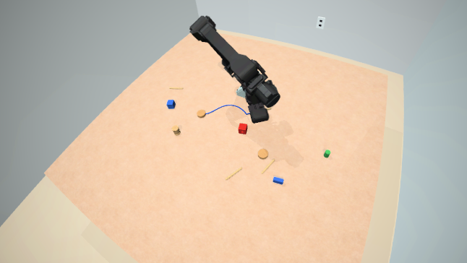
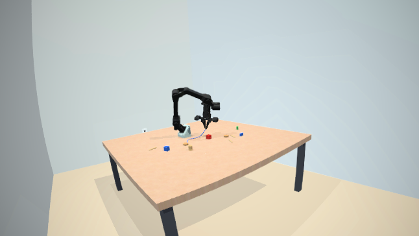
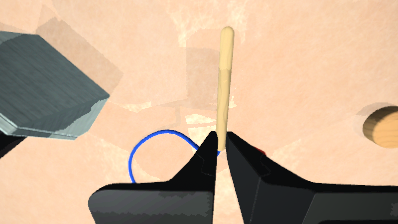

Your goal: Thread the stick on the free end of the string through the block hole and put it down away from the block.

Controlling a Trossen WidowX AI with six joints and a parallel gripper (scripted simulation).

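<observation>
The red block is 6 cm ahead of my gripper tip, 5 cm below it and 3 cm to the right of it. From my gripper tip the other things lie so: green cylinder: 32 cm to the left, 6 cm ahead, 5 cm below; then wooden spool: 29 cm to the right, 17 cm ahead, 5 cm below; then thin wooden stick: 1 cm to the left, 1 cm behind.
</observation>
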